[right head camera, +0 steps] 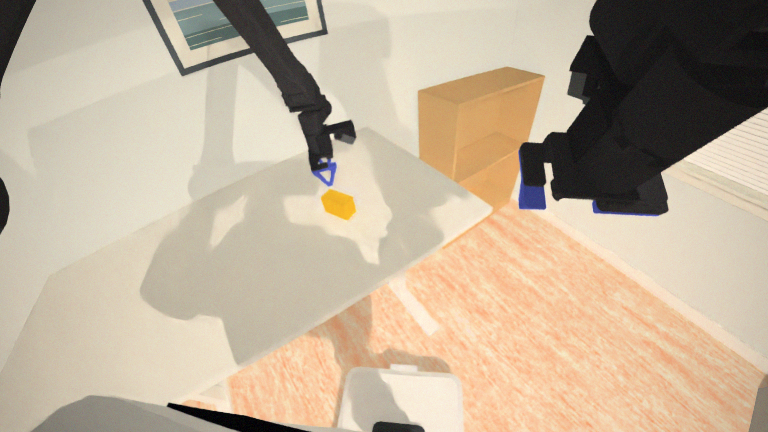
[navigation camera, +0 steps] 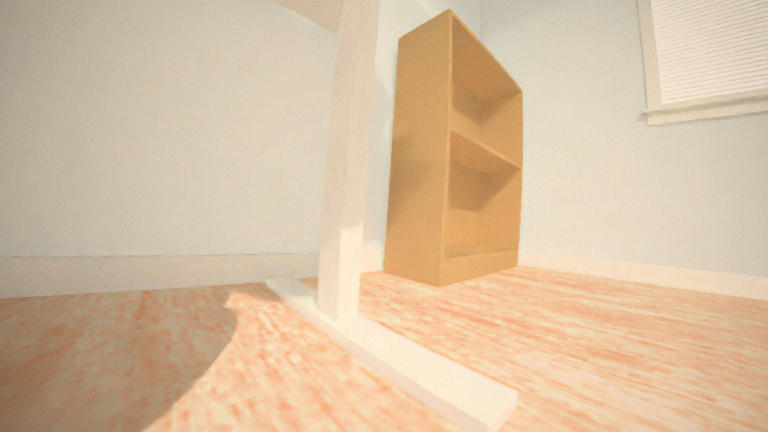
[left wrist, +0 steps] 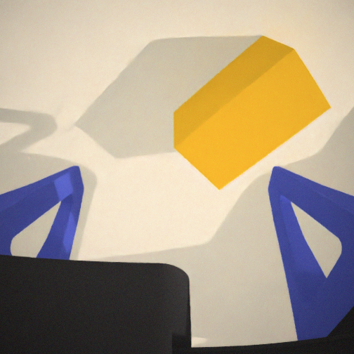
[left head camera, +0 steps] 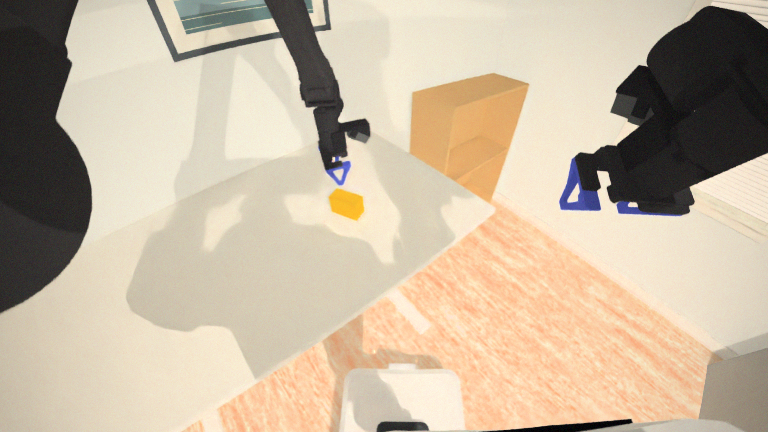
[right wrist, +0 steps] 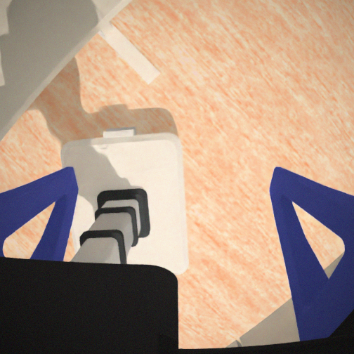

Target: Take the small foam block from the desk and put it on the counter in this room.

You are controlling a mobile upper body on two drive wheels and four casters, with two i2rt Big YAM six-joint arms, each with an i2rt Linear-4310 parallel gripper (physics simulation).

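Places are measured from the left arm's base along level axes (x ahead, y left, z up), in millimetres.
Pixels of known places: left gripper, fingertip midpoint: (right head camera: 329,177) (left head camera: 337,176); right gripper, fingertip midpoint: (right head camera: 557,206) (left head camera: 590,207).
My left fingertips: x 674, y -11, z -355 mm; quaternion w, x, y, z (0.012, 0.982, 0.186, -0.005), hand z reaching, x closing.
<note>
Ahead of a thing's pixels: the offset from my left fingertips to its top centre. "pt": to the spot under its first point. Level surfaces: height alone.
The small foam block {44 mm down, 42 mm back, 23 mm right} (left head camera: 346,204) (right head camera: 338,204) (left wrist: 250,115) is yellow and lies on the pale desk {104 mm down} (left head camera: 300,343) (right head camera: 161,343). My left gripper (left wrist: 175,177) is open and empty above the desk. In both head views it is just beyond the block; in the left wrist view the block lies ahead of the fingertips, nearer the right-hand finger, and not between them. My right gripper (left head camera: 606,209) (right head camera: 569,210) (right wrist: 173,177) is open and empty, off to the right of the desk, over the floor. No counter can be made out for certain in these views.
A wooden bookshelf (left head camera: 429,123) (right head camera: 437,128) (navigation camera: 416,161) stands past the desk's far corner, by the wall. A white desk leg {pt 825 mm down, 138 mm ahead, 152 mm right} (navigation camera: 343,214) with a long foot (navigation camera: 418,365) stands on the floor. My white base (left head camera: 402,392) (right wrist: 155,165) is beside the desk. A framed picture (left head camera: 247,42) hangs on the wall.
</note>
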